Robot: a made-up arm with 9 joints. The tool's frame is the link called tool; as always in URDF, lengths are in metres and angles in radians. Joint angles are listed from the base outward. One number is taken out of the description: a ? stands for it. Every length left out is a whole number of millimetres.
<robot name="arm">
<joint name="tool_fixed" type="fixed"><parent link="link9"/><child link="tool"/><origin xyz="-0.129 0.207 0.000" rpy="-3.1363 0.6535 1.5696"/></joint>
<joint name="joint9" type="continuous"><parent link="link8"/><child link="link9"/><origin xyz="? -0.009 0.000" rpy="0.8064 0.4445 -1.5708"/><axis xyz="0 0 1"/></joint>
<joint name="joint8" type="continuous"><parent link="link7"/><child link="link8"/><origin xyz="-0.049 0.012 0.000" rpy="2.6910 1.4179 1.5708"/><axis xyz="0 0 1"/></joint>
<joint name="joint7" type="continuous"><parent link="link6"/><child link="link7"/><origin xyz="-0.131 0.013 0.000" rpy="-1.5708 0.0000 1.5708"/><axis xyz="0 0 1"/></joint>
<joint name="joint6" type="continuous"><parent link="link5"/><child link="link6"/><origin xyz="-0.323 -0.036 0.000" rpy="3.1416 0.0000 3.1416"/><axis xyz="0 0 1"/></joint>
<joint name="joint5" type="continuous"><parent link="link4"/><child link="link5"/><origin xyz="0.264 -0.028 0.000" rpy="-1.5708 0.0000 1.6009"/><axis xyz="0 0 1"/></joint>
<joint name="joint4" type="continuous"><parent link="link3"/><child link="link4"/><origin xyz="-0.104 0.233 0.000" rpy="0.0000 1.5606 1.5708"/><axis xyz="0 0 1"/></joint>
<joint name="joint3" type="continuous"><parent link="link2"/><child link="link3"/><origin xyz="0.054 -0.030 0.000" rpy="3.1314 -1.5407 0.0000"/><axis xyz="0 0 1"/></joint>
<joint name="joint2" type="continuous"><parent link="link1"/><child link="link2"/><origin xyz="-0.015 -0.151 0.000" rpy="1.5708 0.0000 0.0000"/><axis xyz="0 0 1"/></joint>
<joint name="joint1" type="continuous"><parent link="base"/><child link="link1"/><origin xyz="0.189 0.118 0.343" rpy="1.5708 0.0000 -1.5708"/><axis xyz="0 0 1"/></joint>
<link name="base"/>
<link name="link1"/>
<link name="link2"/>
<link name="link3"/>
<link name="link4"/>
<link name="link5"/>
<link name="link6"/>
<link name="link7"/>
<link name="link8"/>
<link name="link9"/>
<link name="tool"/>
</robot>
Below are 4 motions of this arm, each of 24 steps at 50 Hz.
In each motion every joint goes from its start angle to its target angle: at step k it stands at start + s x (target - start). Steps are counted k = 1, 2, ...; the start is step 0. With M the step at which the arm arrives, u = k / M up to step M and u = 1 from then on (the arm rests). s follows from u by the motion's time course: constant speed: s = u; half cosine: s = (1 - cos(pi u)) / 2; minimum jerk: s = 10 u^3 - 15 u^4 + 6 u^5.
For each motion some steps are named. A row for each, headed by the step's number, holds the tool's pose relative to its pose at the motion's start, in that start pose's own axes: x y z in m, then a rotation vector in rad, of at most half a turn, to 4 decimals.
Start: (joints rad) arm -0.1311 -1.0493 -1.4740 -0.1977 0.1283 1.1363 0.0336 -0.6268 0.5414
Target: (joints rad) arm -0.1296 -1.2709 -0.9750 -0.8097 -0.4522 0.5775 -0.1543 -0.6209 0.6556
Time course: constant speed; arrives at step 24
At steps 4, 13, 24:
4: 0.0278 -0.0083 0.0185 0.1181 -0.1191 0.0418
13: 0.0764 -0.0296 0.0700 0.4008 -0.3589 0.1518
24: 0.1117 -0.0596 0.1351 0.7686 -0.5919 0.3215

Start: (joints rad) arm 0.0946 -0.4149 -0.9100 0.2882 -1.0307 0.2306 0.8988 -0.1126 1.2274
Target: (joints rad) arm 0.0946 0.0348 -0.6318 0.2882 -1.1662 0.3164 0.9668 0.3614 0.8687
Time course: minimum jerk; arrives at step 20
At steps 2, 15, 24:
2: -0.0004 0.0000 -0.0011 0.0006 -0.0014 0.0003
15: 0.0001 -0.0011 -0.1242 0.1140 -0.1815 0.0451
24: 0.0053 -0.0004 -0.1383 0.1336 -0.2063 0.0542

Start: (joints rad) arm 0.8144 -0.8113 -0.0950 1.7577 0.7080 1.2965 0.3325 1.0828 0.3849
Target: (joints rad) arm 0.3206 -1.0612 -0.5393 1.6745 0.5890 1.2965 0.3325 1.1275 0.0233
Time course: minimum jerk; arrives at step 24
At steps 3, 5, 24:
3: -0.0011 0.0023 0.0017 -0.0030 0.0004 0.0011
5: -0.0044 0.0098 0.0066 -0.0117 0.0018 0.0040
24: -0.0620 0.2298 0.0175 -0.1156 0.0010 -0.0320

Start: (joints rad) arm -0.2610 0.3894 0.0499 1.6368 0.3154 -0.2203 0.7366 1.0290 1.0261
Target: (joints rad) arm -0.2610 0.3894 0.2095 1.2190 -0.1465 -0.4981 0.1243 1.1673 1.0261
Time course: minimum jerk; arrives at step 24
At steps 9, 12, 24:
9: 0.0020 0.0299 -0.0341 -0.0025 0.0997 -0.1171
12: 0.0079 0.0550 -0.0558 0.0095 0.1869 -0.2103
24: 0.0332 0.1094 -0.0828 0.0795 0.4001 -0.3967

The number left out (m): -0.181
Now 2 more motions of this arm.
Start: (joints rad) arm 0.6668 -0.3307 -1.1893 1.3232 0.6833 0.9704 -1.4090 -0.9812 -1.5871
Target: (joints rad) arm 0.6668 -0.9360 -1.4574 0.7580 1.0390 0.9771 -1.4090 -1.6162 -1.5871
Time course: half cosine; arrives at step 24
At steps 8, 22, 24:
8: -0.0578 -0.0181 0.0543 0.1497 0.3281 0.2117
22: -0.1502 -0.1189 0.3807 0.5645 1.4711 0.5426
24: -0.1486 -0.1216 0.3904 0.5733 1.5000 0.5442

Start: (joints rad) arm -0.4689 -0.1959 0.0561 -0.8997 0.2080 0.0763 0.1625 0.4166 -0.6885
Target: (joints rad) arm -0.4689 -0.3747 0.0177 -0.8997 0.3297 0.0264 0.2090 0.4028 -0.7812
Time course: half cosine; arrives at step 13
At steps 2, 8, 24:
2: -0.0040 0.0018 -0.0030 -0.0019 0.0085 0.0219
8: -0.0518 0.0179 -0.0351 -0.0200 0.1059 0.2563
24: -0.0798 0.0234 -0.0511 -0.0275 0.1610 0.3765

